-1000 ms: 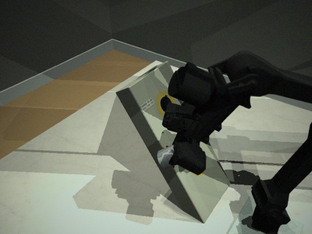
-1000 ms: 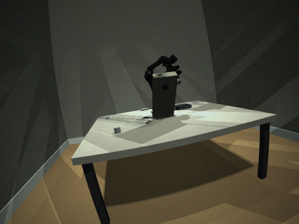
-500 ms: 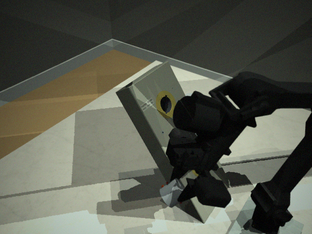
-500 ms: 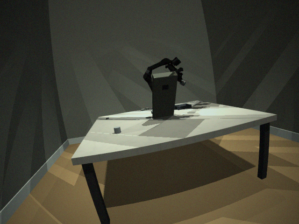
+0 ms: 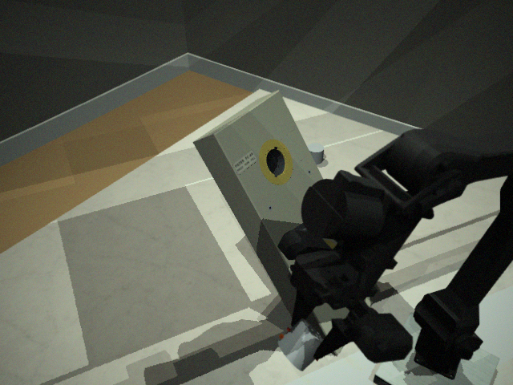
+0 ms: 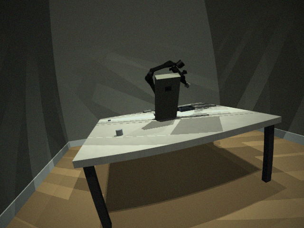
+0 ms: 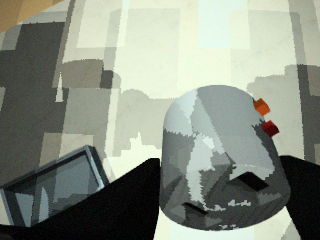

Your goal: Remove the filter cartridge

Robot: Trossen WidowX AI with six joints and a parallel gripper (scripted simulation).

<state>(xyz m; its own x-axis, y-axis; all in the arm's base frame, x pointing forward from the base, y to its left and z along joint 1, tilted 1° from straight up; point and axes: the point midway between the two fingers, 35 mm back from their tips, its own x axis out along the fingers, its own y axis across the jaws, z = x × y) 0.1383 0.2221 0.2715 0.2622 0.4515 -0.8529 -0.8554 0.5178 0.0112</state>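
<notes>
Right now my gripper tip is 25 cm above the tray, 19 cm past it and 4 cm to the right of it. Round my gripper tip: grey bracket (27 cm to the right, 11 cm ahead, 7 cm below); then round grey filter cartridge (right at my gripper tip).
</notes>
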